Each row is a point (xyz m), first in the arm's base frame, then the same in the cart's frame.
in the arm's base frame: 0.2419 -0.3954 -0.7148
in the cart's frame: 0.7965 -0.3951 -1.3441
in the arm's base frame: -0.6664 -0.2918 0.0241
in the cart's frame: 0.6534 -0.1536 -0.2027
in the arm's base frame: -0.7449 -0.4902 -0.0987
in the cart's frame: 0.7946 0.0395 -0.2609
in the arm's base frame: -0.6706 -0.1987 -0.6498
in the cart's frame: 1.2292 -0.3345 -0.5167
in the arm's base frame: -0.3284 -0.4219 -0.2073
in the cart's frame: 0.6676 -0.1500 -0.6322
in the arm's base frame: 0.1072 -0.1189 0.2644
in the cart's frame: 0.0439 -0.4886 -0.6525
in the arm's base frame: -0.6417 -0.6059 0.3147
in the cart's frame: 0.3867 0.1800 -0.1667
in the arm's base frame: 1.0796 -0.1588 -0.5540
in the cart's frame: 0.2219 -0.8188 -1.8675
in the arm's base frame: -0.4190 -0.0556 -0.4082
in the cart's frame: 0.8944 -0.5038 -0.5536
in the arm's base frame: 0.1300 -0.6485 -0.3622
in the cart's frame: 0.5510 -0.0754 -1.1482
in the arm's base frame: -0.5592 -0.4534 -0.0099
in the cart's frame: 0.6218 -0.0321 -0.3543
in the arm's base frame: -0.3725 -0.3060 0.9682
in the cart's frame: -0.3031 -0.0869 0.0393
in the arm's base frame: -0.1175 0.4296 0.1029
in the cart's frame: 0.3125 -0.9758 -0.3917
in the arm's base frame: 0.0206 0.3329 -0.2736
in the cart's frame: 0.5564 -0.9716 -0.7244
